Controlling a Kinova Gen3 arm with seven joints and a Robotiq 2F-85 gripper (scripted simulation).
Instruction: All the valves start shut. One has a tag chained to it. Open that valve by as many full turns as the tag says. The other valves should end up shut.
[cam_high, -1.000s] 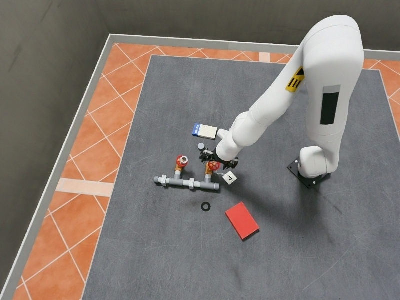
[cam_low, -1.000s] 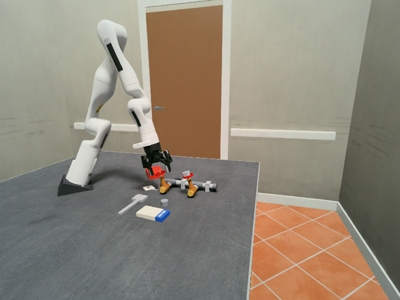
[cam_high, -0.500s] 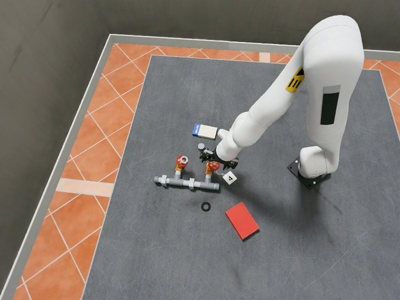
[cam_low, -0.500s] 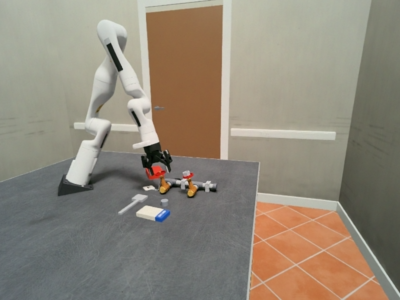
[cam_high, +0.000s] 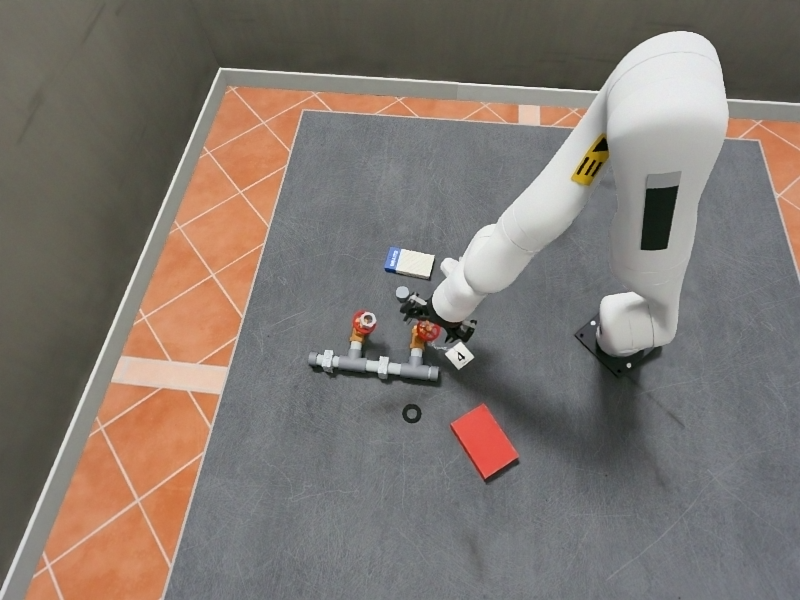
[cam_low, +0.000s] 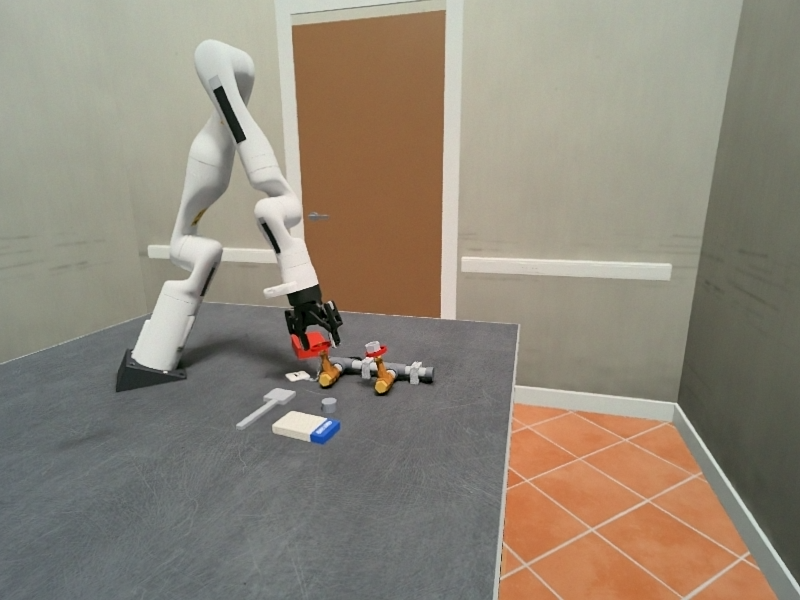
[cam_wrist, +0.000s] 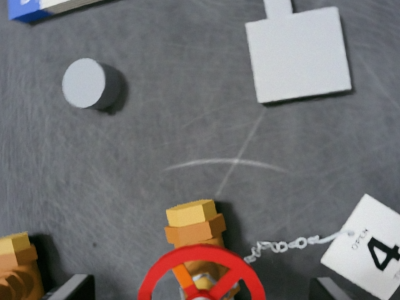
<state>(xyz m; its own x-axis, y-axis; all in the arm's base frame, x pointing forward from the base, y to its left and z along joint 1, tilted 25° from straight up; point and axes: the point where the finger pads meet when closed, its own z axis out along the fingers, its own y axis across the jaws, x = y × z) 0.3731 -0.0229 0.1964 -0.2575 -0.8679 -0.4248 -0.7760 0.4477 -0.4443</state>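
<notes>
Right now the white tag is 7 cm behind my hand, 2 cm to the left of it and 9 cm below it. The rest, counted from my hand: grey paddle (6 cm behind, 13 cm to the right, 9 cm below); then blue box (5 cm ahead, 21 cm to the right, 8 cm below); then red block (12 cm behind, 20 cm to the left, 8 cm below).
</notes>
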